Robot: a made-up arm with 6 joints. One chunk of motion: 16 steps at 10 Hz.
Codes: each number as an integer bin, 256 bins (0 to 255) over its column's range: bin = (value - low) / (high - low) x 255, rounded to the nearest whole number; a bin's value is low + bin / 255 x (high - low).
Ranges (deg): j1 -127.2..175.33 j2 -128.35..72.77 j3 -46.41..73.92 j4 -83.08..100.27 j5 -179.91..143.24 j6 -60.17..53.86
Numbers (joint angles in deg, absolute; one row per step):
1: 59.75 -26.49 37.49 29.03 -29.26 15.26
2: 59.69 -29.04 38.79 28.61 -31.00 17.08
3: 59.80 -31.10 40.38 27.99 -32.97 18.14
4: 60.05 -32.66 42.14 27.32 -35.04 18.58
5: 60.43 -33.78 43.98 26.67 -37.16 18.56
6: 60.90 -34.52 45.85 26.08 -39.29 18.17
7: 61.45 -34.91 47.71 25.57 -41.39 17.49
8: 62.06 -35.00 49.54 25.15 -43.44 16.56
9: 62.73 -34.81 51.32 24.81 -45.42 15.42
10: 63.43 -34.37 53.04 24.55 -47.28 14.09
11: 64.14 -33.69 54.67 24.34 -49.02 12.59
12: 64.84 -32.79 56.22 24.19 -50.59 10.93
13: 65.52 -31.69 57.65 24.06 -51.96 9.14
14: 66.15 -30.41 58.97 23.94 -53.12 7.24
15: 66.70 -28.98 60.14 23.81 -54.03 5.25
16: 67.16 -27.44 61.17 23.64 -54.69 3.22
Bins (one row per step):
1: 158 129 178 156 119 169
2: 158 126 181 155 118 173
3: 158 123 184 154 116 175
4: 158 121 188 154 114 176
5: 158 120 192 153 113 176
6: 159 119 196 152 111 175
7: 159 118 199 151 109 174
8: 160 118 203 151 108 172
9: 160 119 207 150 106 169
10: 161 119 211 150 105 166
11: 161 120 214 149 103 163
12: 162 121 217 149 102 159
13: 162 123 221 149 101 155
14: 163 124 223 149 100 151
15: 163 126 226 149 99 146
16: 164 128 228 148 99 142

